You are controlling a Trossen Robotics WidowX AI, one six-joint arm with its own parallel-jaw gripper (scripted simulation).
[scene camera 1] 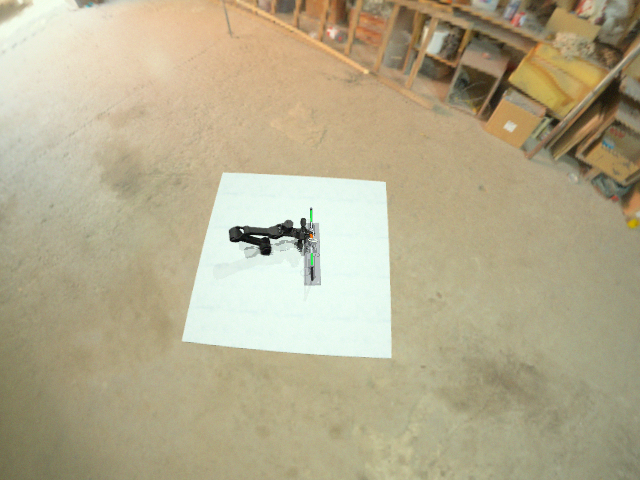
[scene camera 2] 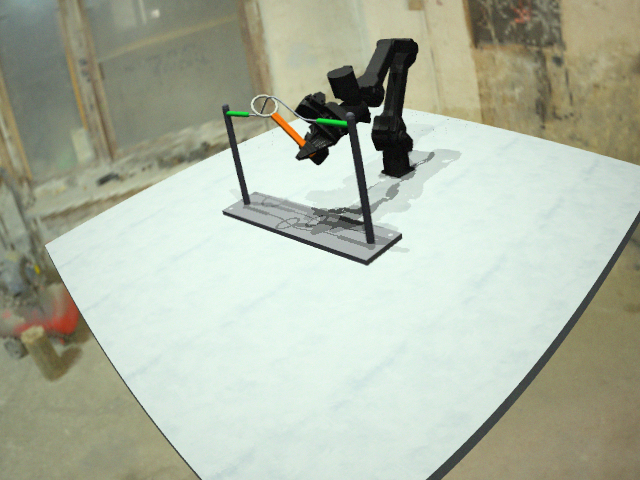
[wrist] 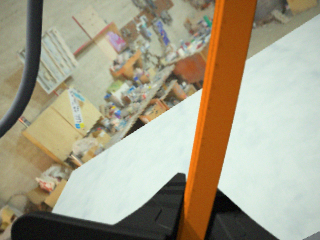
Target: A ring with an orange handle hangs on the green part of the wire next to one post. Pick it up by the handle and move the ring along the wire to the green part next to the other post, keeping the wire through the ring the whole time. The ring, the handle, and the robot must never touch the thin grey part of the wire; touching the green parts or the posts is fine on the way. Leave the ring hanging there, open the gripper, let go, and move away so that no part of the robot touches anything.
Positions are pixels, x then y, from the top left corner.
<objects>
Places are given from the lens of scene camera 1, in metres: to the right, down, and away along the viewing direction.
wire stand (scene camera 1: pixel 312 275): -0.05, 0.22, 1.77
</objects>
